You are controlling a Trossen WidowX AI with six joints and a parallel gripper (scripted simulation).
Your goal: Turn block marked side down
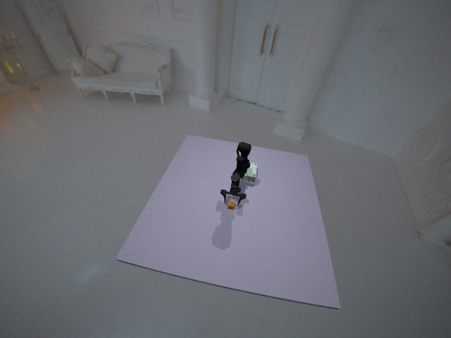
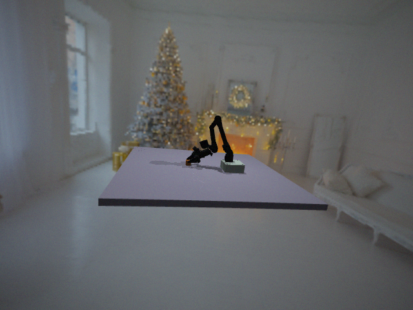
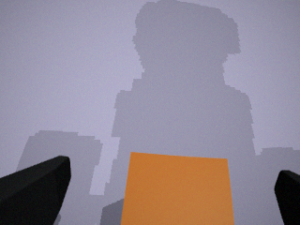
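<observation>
Right now the orange block is 2 cm behind my gripper tip and 2 cm below it.
</observation>
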